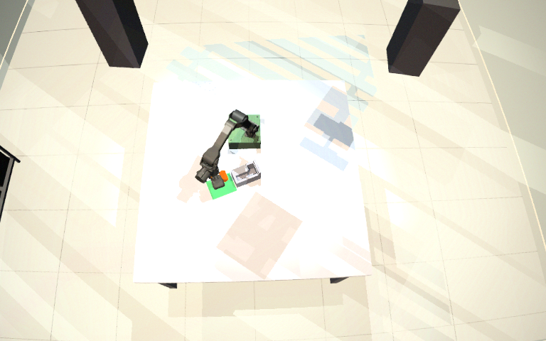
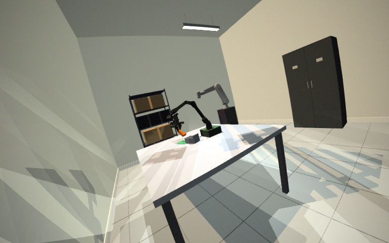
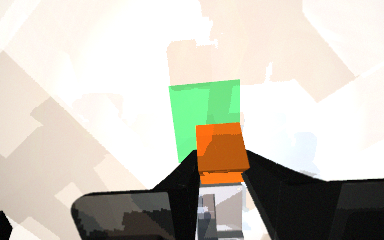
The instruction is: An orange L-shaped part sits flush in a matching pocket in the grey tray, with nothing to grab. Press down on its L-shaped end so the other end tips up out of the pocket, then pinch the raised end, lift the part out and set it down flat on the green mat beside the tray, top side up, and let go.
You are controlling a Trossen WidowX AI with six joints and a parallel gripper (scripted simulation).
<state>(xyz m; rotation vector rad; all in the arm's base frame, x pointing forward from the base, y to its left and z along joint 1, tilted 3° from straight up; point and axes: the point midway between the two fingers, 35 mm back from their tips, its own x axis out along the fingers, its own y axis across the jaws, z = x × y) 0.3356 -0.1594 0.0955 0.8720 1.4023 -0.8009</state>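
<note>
The green mat lies 1 cm behind my gripper tip, 2 cm to the left of it and 16 cm below it. Round my gripper tip: orange part (3 cm behind, 2 cm to the left, 3 cm below).
</note>
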